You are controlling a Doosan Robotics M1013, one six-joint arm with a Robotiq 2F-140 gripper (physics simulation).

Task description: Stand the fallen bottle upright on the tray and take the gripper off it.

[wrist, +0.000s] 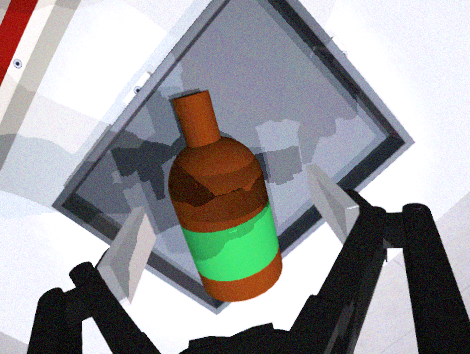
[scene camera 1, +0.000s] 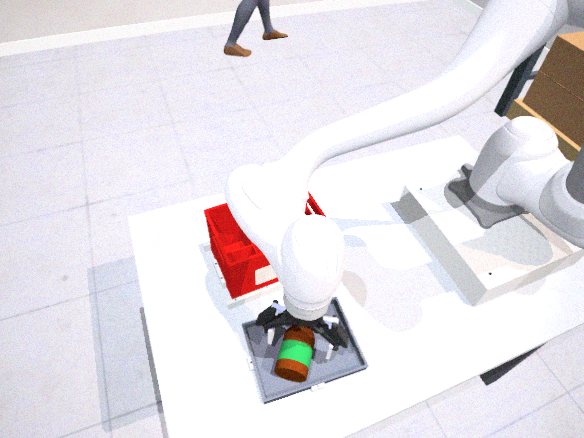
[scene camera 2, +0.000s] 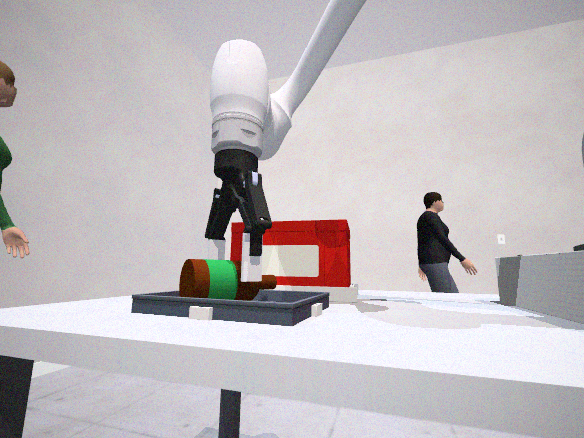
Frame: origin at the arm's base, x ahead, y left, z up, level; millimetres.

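Where they show: gripper, fingertip midpoint: [wrist: 227,203] [scene camera 1: 299,345] [scene camera 2: 231,279]; arm's base at its link origin: [scene camera 1: 488,198].
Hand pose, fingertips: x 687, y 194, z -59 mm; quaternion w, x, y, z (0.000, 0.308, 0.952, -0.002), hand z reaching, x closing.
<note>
Things, the pixels of their top centre, and the offset from my fingertips. Level surfaces: height alone.
- brown bottle with a green band, top centre: [wrist: 219,216] [scene camera 2: 235,260] [scene camera 1: 299,336] dx -1, dy -9, dz +32 mm
- grey tray at its top centre: [wrist: 231,174] [scene camera 2: 240,293] [scene camera 1: 303,344] dx -14, dy -7, dz -22 mm
- red crate with compartments, top centre: [scene camera 1: 268,219] [scene camera 2: 295,226] dx -24, dy -282, dz +128 mm
- white table at its surface level: dz -47 mm
The brown bottle with a green band [scene camera 1: 295,352] [scene camera 2: 222,278] [wrist: 230,245] lies on its side in the grey tray [scene camera 1: 265,372] [scene camera 2: 250,314] [wrist: 300,75]. In scene camera 2 its base is at the left and its neck points right. In the wrist view its neck points up and slightly left. My gripper [scene camera 1: 300,344] [scene camera 2: 234,260] [wrist: 227,203] is open and points down over the bottle. One finger is on each side of the bottle's body, with a gap on both sides in the wrist view. In scene camera 1 the arm hides part of the neck.
A red crate with compartments [scene camera 1: 240,282] [scene camera 2: 335,255] stands beside the tray on the white table [scene camera 1: 410,370] [scene camera 2: 425,350]. A grey-white open box structure [scene camera 1: 445,260] [scene camera 2: 550,285] stands farther right. People show in the background.
</note>
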